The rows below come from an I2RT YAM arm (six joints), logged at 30 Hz.
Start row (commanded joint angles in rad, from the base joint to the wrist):
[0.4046 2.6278 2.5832 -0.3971 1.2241 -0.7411]
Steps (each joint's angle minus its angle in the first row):
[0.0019 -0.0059 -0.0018 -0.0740 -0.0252 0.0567]
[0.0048 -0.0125 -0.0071 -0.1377 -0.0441 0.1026]
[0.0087 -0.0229 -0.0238 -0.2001 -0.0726 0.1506]
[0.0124 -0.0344 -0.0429 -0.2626 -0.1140 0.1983]
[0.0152 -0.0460 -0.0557 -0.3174 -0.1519 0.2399]
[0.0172 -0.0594 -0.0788 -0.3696 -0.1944 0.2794]
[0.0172 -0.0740 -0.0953 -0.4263 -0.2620 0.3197]
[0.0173 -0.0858 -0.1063 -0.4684 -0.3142 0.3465]
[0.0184 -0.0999 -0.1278 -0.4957 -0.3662 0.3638]
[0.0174 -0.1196 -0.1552 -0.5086 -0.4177 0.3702]
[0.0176 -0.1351 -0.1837 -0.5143 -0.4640 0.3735]
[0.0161 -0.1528 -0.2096 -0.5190 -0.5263 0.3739]
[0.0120 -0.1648 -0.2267 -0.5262 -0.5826 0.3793]
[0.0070 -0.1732 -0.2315 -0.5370 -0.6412 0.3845]
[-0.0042 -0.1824 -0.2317 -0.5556 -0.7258 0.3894]
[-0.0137 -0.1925 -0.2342 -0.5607 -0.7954 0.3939]
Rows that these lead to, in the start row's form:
[0.4065 2.6219 2.5814 -0.4711 1.1989 -0.6844]
[0.4094 2.6153 2.5761 -0.5348 1.1800 -0.6385]
[0.4133 2.6049 2.5594 -0.5972 1.1515 -0.5905]
[0.4170 2.5934 2.5403 -0.6597 1.1101 -0.5428]
[0.4198 2.5818 2.5275 -0.7145 1.0722 -0.5012]
[0.4218 2.5684 2.5044 -0.7667 1.0297 -0.4617]
[0.4218 2.5538 2.4879 -0.8234 0.9621 -0.4214]
[0.4219 2.5420 2.4769 -0.8655 0.9099 -0.3946]
[0.4230 2.5279 2.4554 -0.8928 0.8579 -0.3773]
[0.4220 2.5082 2.4280 -0.9057 0.8064 -0.3709]
[0.4222 2.4927 2.3995 -0.9114 0.7601 -0.3676]
[0.4207 2.4750 2.3736 -0.9161 0.6978 -0.3672]
[0.4166 2.4630 2.3565 -0.9233 0.6415 -0.3618]
[0.4116 2.4546 2.3517 -0.9341 0.5829 -0.3566]
[0.4004 2.4454 2.3515 -0.9527 0.4983 -0.3517]
[0.3909 2.4353 2.3490 -0.9578 0.4287 -0.3472]

